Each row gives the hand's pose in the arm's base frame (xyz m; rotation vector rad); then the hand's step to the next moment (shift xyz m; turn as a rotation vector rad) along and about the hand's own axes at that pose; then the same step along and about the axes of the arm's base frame.
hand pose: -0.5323 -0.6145 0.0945 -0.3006 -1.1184 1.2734
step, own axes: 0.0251 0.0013 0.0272 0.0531 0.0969 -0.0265
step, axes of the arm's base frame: -0.0252 0.0117 0.0245 -0.0434 0.0884 -0.0568
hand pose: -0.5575 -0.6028 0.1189 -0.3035 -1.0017 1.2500
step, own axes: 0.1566 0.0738 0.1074 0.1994 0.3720 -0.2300
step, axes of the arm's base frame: -0.1332 0.1303 0.0823 -0.0683 0.3755 -0.2922
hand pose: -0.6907 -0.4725 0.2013 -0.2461 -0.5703 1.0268
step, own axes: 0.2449 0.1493 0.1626 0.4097 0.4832 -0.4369
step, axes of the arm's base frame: -0.1047 0.2750 0.1486 0.0465 0.6266 -0.4443
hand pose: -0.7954 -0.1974 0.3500 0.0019 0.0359 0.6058
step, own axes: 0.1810 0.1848 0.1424 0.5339 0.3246 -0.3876
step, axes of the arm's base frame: 0.0484 0.2562 0.1386 0.2405 0.5674 -0.4011
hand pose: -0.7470 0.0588 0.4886 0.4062 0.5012 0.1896
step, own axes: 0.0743 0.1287 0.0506 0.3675 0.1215 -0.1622
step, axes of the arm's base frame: 0.0794 0.1199 0.0630 0.2259 0.2639 -0.2354
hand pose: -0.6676 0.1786 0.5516 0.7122 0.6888 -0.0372
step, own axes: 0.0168 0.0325 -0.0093 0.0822 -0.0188 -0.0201
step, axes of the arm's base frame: 0.0162 0.0339 0.0041 0.0479 0.0139 -0.0709
